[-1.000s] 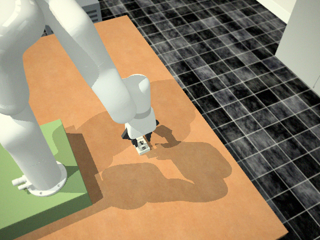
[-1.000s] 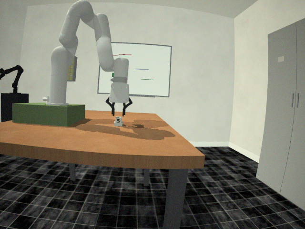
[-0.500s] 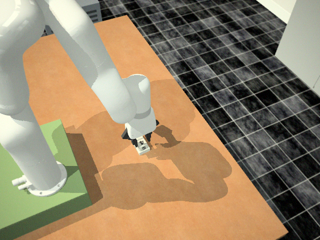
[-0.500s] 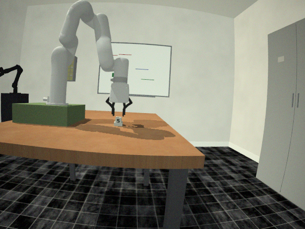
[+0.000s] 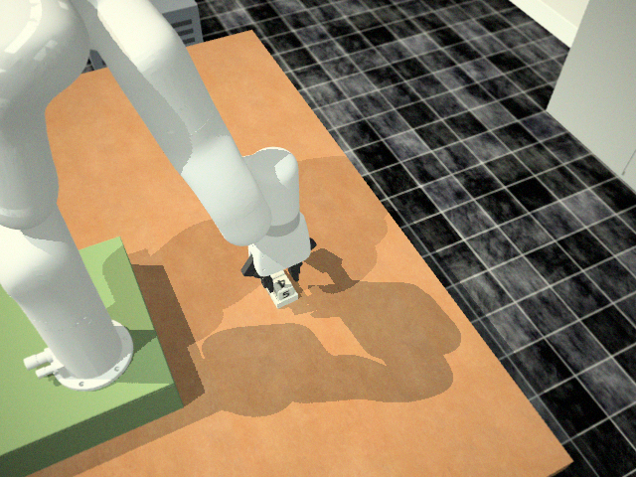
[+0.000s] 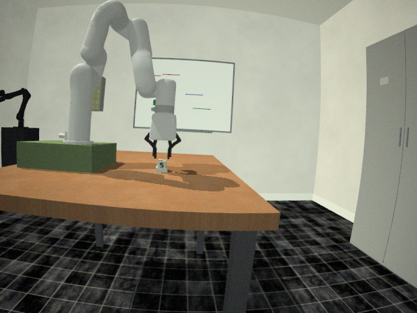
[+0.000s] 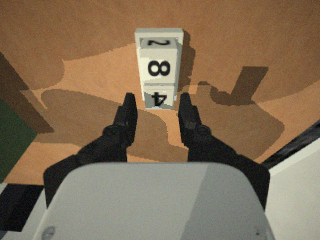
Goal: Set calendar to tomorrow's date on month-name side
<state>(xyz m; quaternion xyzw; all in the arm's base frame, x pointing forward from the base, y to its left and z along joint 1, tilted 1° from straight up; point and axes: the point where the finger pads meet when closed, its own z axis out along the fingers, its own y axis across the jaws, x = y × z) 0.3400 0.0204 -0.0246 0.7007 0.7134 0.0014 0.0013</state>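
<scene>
Right now the calendar cube is 40 mm below my hand. The rest, counted from my hand: calendar tray 20 mm to the left, 60 mm below.
</scene>
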